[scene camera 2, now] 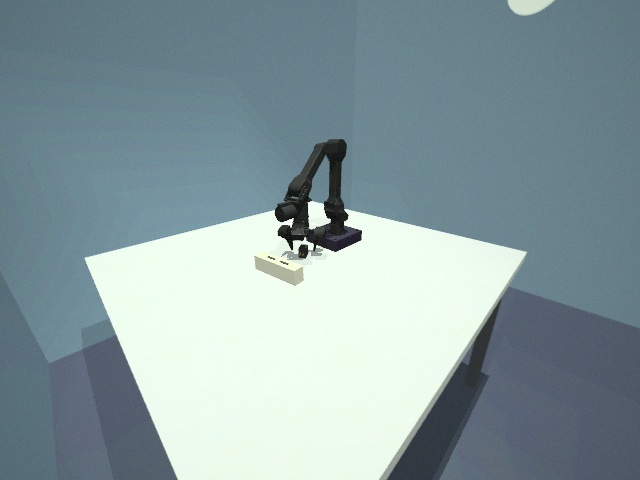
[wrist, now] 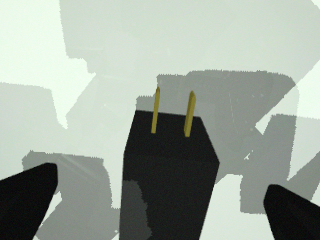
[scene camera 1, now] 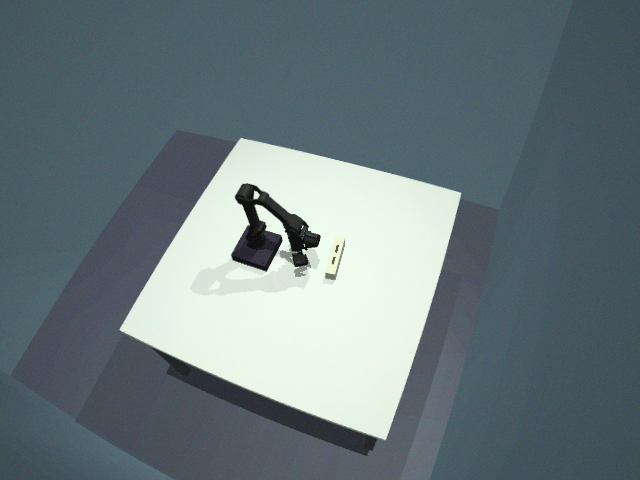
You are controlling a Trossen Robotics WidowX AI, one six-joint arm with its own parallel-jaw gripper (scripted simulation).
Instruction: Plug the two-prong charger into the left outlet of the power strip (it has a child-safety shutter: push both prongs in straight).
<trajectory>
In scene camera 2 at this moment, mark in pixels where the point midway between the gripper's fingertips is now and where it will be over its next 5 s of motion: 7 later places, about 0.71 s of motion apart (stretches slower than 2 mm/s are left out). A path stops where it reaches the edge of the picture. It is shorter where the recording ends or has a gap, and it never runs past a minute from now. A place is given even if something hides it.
My gripper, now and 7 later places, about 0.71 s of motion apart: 303,250; 303,253; 304,241; 304,248; 307,257; 303,260; 300,263; 298,264
</trajectory>
